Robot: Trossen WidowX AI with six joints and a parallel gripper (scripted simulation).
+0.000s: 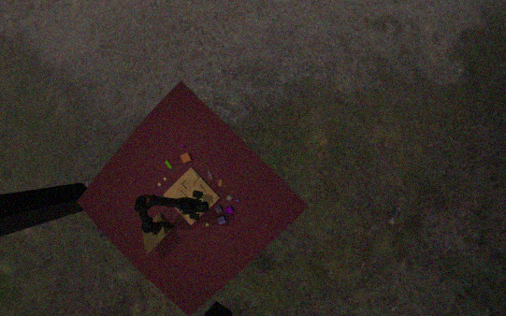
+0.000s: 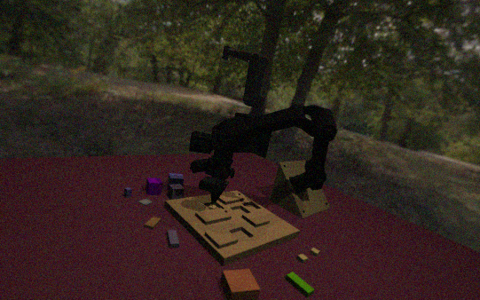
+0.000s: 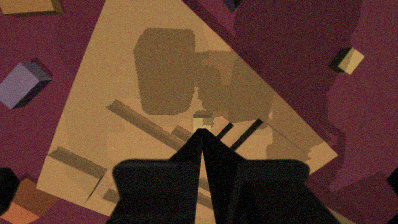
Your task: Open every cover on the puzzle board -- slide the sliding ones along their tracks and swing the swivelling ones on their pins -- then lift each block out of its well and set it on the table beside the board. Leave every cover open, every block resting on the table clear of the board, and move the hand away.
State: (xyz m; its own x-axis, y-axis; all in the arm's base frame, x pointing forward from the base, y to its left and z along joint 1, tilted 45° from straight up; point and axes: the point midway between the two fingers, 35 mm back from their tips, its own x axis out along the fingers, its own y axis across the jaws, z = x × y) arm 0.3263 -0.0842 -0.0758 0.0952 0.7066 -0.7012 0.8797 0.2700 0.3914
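My gripper tip is now 4 cm short of the dark block, 13 cm to the left of it and 1 cm above it. The rest, counted from my gripper tip: magenta cube 9 cm ahead, 20 cm to the right, 1 cm below; flat orange tile 19 cm ahead, 3 cm to the right, 3 cm below; grey bar 19 cm ahead, 6 cm to the left, 3 cm below.
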